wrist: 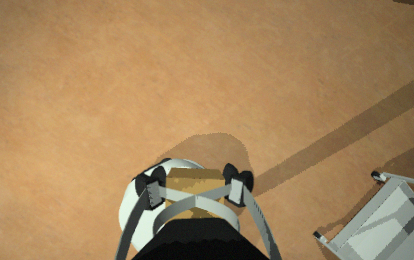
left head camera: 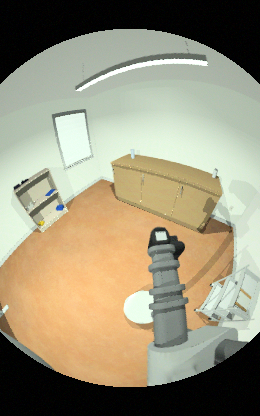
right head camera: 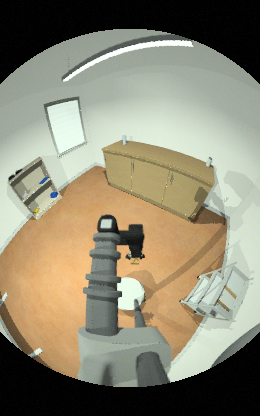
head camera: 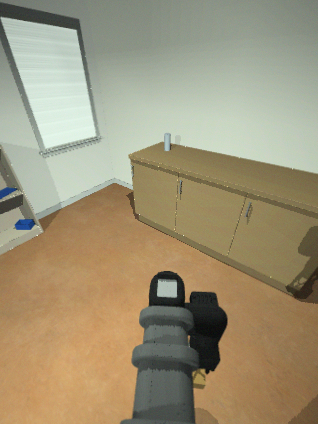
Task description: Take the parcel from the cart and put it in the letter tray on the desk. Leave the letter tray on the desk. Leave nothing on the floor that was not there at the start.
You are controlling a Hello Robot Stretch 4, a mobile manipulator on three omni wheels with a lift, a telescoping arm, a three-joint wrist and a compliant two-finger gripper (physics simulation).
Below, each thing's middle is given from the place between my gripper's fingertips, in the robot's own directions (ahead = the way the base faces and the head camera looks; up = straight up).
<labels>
Right now the parcel (wrist: 190, 180) is 2 cm behind my hand and 2 cm above it.
</labels>
